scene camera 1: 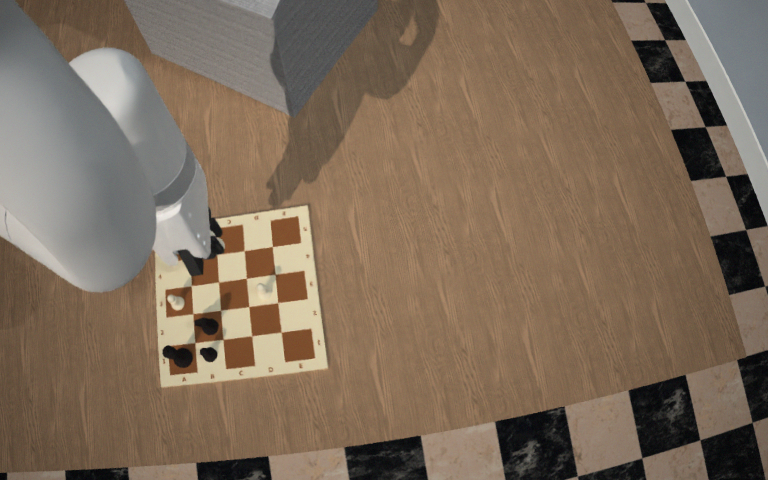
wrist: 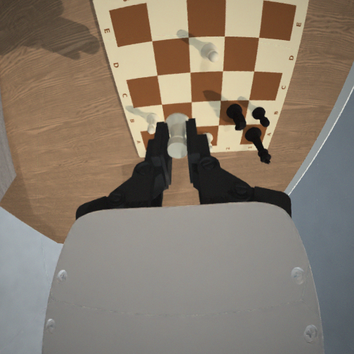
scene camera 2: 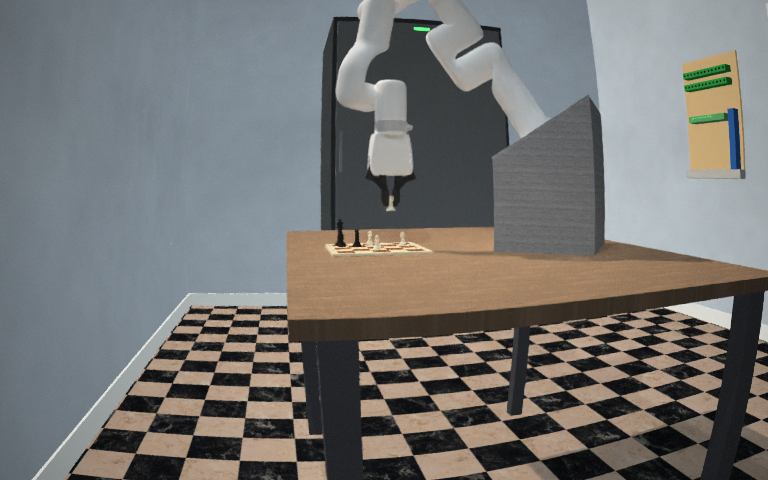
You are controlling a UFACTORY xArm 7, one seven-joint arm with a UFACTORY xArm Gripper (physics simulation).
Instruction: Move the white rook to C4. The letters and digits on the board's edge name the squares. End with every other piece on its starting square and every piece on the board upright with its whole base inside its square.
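Frame: origin at the arm's base, x left, y back, z up, level; metres.
Where they show: gripper, fingertip midpoint: (scene camera 1: 210, 244) (scene camera 2: 390, 206); arm's base, link origin: (scene camera 2: 542, 140).
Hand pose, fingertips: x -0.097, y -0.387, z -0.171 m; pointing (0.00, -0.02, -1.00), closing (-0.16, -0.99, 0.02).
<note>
Each offset is from my fingertips to the top centre of the thing. Level surfaces: height alone.
The gripper (scene camera 1: 215, 234) (scene camera 2: 390, 198) (wrist: 177, 131) is shut on the white rook @(dx +0.004, dy -0.001, dz +0.023 m) (scene camera 2: 390, 204) (wrist: 177, 136), which hangs roughly upright, well above the board @(dx -0.005, dy -0.035, dz -0.095 m) (scene camera 1: 318, 339) (wrist: 116, 90). The arm hides part of the board's A–B, 4–5 corner in scene camera 1. White pieces stand on D3 @(dx +0.034, dy -0.046, dz -0.063 m) (scene camera 1: 262, 291) (scene camera 2: 377, 243) (wrist: 209, 51), on A3 @(dx -0.082, dy -0.022, dz -0.063 m) (scene camera 1: 176, 301) (scene camera 2: 369, 238) (wrist: 209, 140) and on B5 @(dx -0.030, dy +0.043, dz -0.063 m) (scene camera 2: 402, 238) (wrist: 151, 120). C4 shows light and bare in scene camera 1.
The black king @(dx -0.094, dy -0.094, dz -0.031 m) (scene camera 1: 181, 356) (scene camera 2: 339, 233) (wrist: 255, 136) stands on A1. Other black pieces stand on B2 @(dx -0.048, dy -0.066, dz -0.055 m) (scene camera 1: 208, 325) (scene camera 2: 356, 238) (wrist: 235, 115) and B1 @(dx -0.058, dy -0.101, dz -0.063 m) (scene camera 1: 208, 354) (wrist: 260, 116). A tall grey block (scene camera 1: 226, 62) (scene camera 2: 543, 198) stands on the table @(dz -0.101 m) (scene camera 1: 453, 226) (scene camera 2: 509, 283).
</note>
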